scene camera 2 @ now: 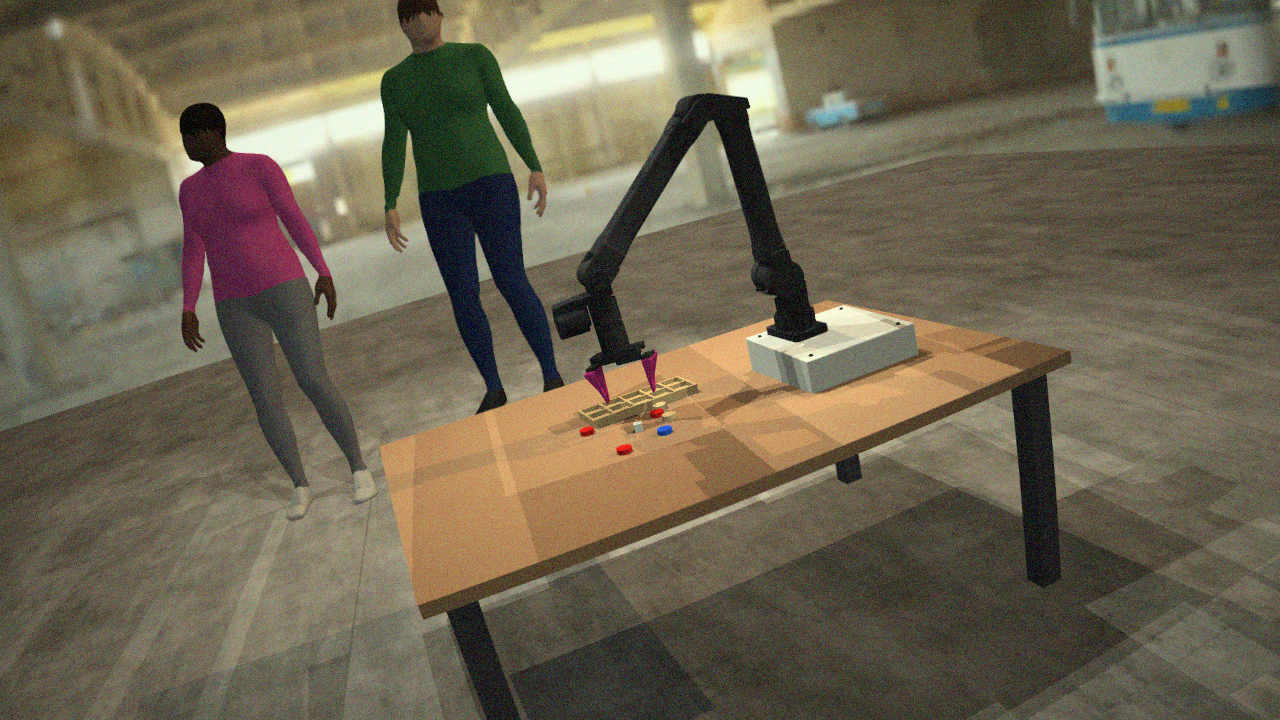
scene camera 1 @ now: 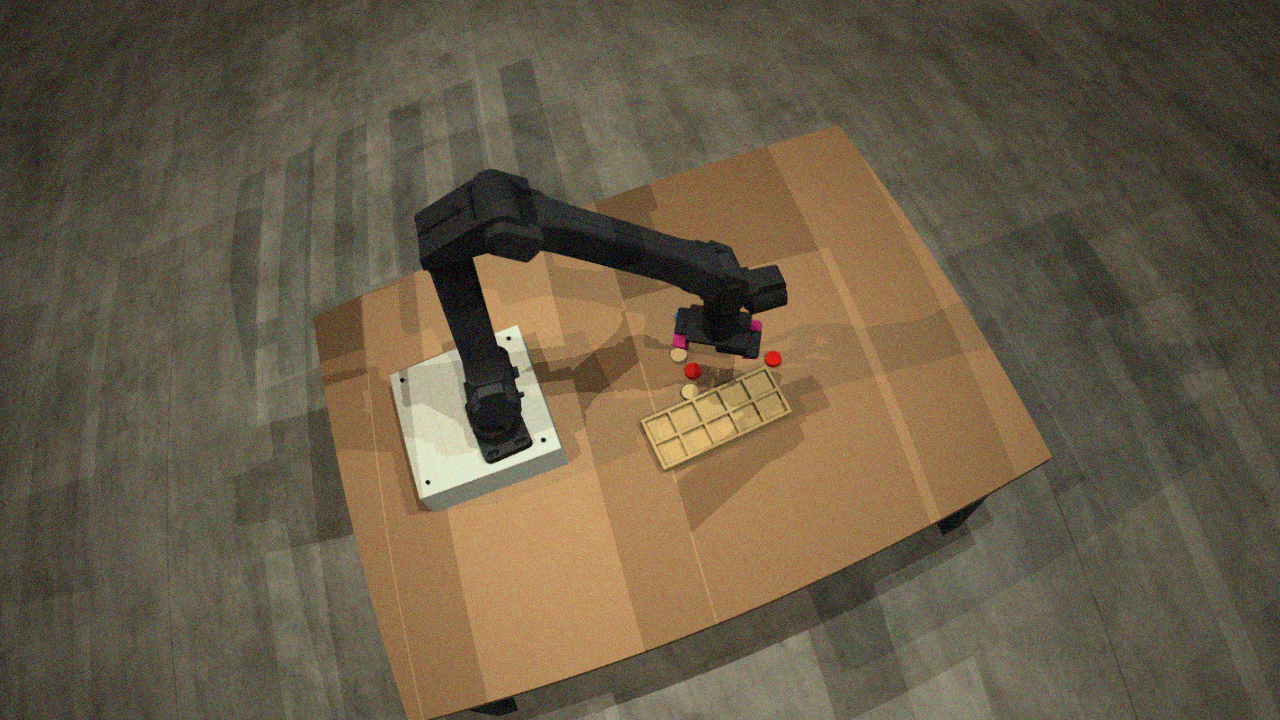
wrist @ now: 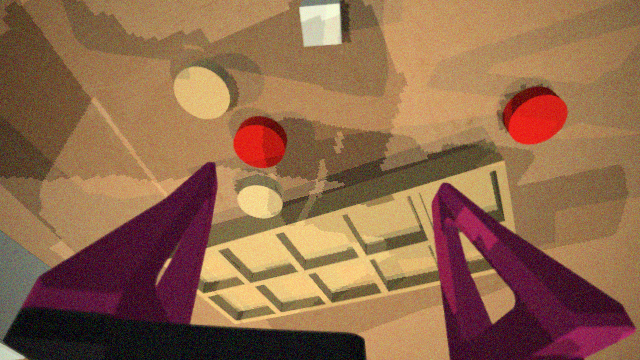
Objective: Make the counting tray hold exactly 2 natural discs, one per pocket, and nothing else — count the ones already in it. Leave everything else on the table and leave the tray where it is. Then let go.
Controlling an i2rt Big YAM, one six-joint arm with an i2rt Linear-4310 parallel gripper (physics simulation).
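Observation:
The counting tray (scene camera 1: 726, 439) (scene camera 2: 617, 417) (wrist: 440, 167) has two rows of pockets; I see no disc in its visible pockets, though my right finger hides part of it in the wrist view. One natural disc (scene camera 1: 689, 391) (scene camera 2: 659, 405) (wrist: 260, 201) lies outside, close against the tray's long wall; whether it touches is unclear. Another natural disc (scene camera 1: 678, 354) (scene camera 2: 669, 416) (wrist: 202, 92) lies farther out, with a red disc (scene camera 1: 692, 369) (scene camera 2: 657, 413) (wrist: 260, 142) between them. My gripper (scene camera 1: 718, 334) (scene camera 2: 631, 395) (wrist: 330, 183) is open and empty, above the table beside the tray.
A second red disc (scene camera 1: 773, 358) (scene camera 2: 586, 431) (wrist: 535, 116) lies near the tray's far end. A third red disc (scene camera 2: 623, 449), a blue disc (scene camera 2: 664, 430) and a white cube (scene camera 2: 637, 427) (wrist: 321, 25) lie farther out. The arm's white base box (scene camera 1: 429, 452) (scene camera 2: 863, 344) stands on the table.

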